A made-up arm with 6 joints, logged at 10 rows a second.
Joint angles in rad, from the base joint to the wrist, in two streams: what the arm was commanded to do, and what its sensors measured. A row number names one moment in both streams.
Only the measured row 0 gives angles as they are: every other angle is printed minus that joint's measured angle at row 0.
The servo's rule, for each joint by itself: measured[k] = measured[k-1] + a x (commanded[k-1-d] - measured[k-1]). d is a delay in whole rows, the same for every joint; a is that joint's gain. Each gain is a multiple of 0.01, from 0.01 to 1. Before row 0 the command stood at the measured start. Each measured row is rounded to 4 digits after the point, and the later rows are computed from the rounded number. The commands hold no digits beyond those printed.
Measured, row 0: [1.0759, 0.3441, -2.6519, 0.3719, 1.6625, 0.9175]
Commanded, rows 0 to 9: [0.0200, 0.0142, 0.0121, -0.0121, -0.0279, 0.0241]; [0.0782, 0.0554, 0.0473, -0.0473, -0.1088, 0.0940]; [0.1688, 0.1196, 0.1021, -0.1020, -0.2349, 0.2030]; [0.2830, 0.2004, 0.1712, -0.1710, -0.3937, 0.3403]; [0.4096, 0.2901, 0.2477, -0.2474, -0.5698, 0.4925]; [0.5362, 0.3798, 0.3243, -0.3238, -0.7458, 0.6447]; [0.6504, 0.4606, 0.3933, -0.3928, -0.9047, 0.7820]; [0.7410, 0.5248, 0.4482, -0.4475, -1.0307, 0.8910]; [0.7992, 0.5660, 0.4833, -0.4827, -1.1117, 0.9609]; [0.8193, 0.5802, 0.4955, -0.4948, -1.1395, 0.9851]
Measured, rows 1 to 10: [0.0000, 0.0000, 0.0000, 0.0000, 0.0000, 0.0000]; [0.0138, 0.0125, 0.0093, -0.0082, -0.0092, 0.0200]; [0.0582, 0.0503, 0.0386, -0.0348, -0.0421, 0.0814]; [0.1345, 0.1113, 0.0875, -0.0805, -0.1057, 0.1823]; [0.2370, 0.1897, 0.1519, -0.1420, -0.2007, 0.3134]; [0.3561, 0.2781, 0.2257, -0.2137, -0.3225, 0.4621]; [0.4804, 0.3676, 0.3016, -0.2886, -0.4622, 0.6137]; [0.5977, 0.4494, 0.3722, -0.3595, -0.6082, 0.7534]; [0.6966, 0.5158, 0.4307, -0.4193, -0.7476, 0.8676]; [0.7674, 0.5600, 0.4712, -0.4624, -0.8678, 0.9450]
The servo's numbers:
d 1
a 0.69 0.88 0.77 0.68 0.33 0.83

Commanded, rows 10 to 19: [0.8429, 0.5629, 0.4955, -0.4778, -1.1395, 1.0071]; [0.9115, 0.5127, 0.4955, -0.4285, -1.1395, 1.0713]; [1.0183, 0.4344, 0.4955, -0.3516, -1.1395, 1.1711]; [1.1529, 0.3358, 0.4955, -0.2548, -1.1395, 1.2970]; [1.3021, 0.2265, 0.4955, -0.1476, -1.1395, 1.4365]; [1.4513, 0.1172, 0.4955, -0.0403, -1.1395, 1.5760]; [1.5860, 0.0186, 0.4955, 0.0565, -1.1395, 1.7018]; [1.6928, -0.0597, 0.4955, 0.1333, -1.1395, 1.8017]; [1.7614, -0.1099, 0.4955, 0.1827, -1.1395, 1.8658]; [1.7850, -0.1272, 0.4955, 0.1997, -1.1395, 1.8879]
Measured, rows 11 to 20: [0.8032, 0.5778, 0.4899, -0.4844, -0.9575, 0.9783]; [0.8306, 0.5647, 0.4942, -0.4799, -1.0176, 1.0022]; [0.8864, 0.5189, 0.4952, -0.4449, -1.0578, 1.0596]; [0.9774, 0.4445, 0.4954, -0.3815, -1.0848, 1.1521]; [1.0985, 0.3488, 0.4955, -0.2953, -1.1029, 1.2724]; [1.2390, 0.2412, 0.4955, -0.1949, -1.1150, 1.4086]; [1.3855, 0.1321, 0.4955, -0.0898, -1.1231, 1.5475]; [1.5238, 0.0322, 0.4955, 0.0097, -1.1285, 1.6756]; [1.6404, -0.0487, 0.4955, 0.0937, -1.1321, 1.7803]; [1.7239, -0.1026, 0.4955, 0.1542, -1.1345, 1.8513]
